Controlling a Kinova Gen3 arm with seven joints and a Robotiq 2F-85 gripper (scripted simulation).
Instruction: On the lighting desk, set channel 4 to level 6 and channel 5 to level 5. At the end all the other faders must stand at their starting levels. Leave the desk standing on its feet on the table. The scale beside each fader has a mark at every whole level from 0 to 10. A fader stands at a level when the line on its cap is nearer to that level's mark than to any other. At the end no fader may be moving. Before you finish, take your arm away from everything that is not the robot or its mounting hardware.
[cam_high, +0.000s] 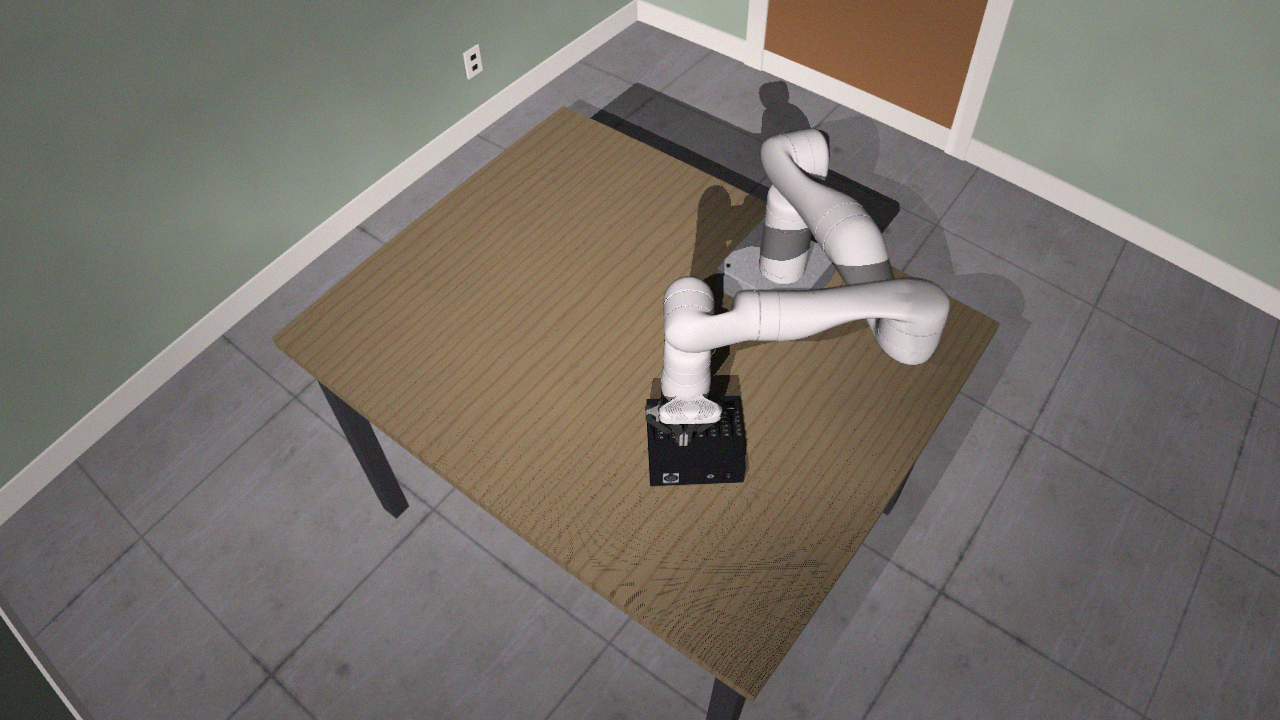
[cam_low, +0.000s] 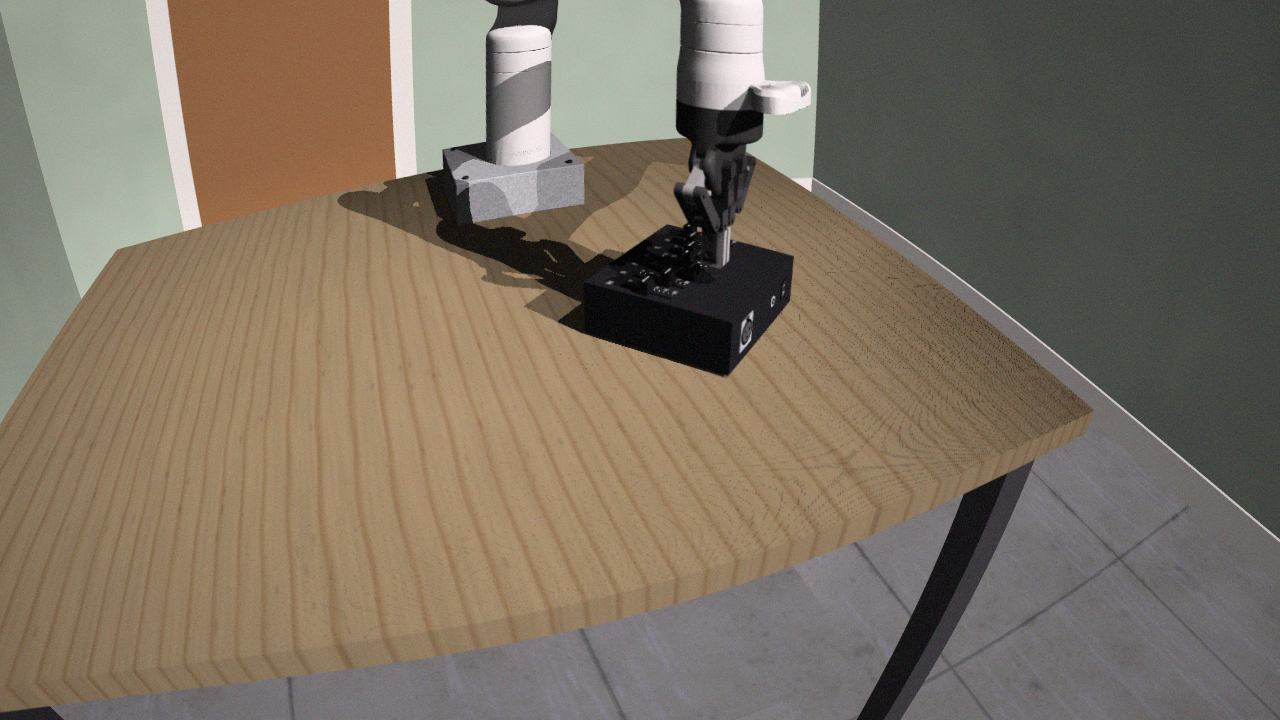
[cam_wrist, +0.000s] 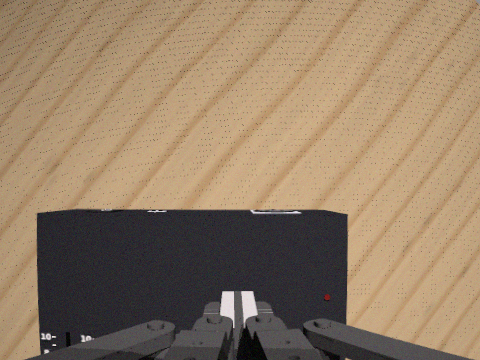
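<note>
My hand is 30 mm above the channel 5 fader cap, 20 mm past it and 10 mm to the left of it. From my hand the other things lie so: channel 4 fader cap 50 mm behind, 30 mm below.
</note>
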